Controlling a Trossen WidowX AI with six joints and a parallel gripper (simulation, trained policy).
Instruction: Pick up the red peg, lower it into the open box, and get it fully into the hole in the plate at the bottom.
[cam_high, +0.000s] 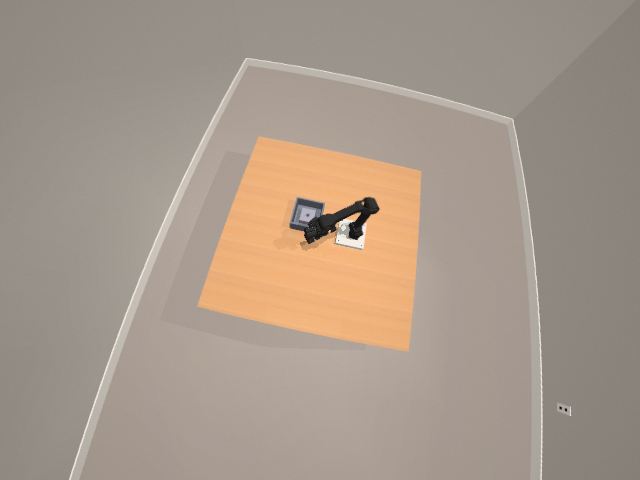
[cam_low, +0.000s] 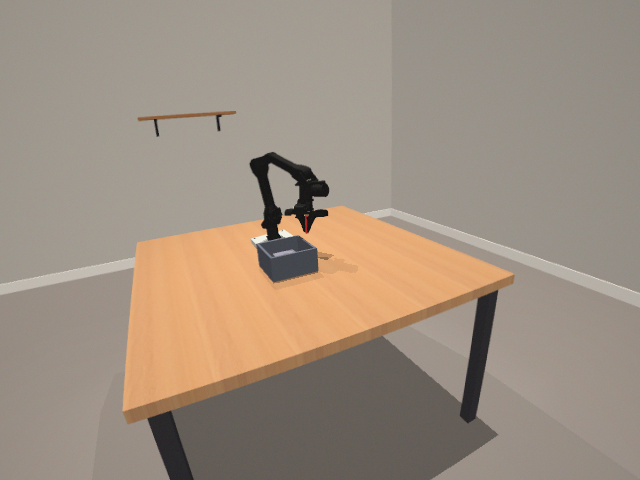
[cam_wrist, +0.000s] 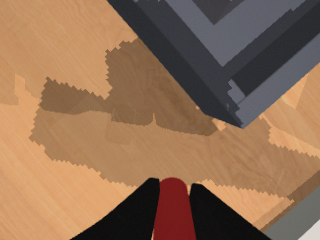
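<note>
The grey plate is 120 mm to the right of my gripper tip, 110 mm ahead of it and 60 mm below it. The rest, counted from my gripper tip: dark grey box 120 mm to the right, 110 mm ahead, 80 mm below; then red peg 30 mm above, 10 mm to the left, 10 mm behind.
</note>
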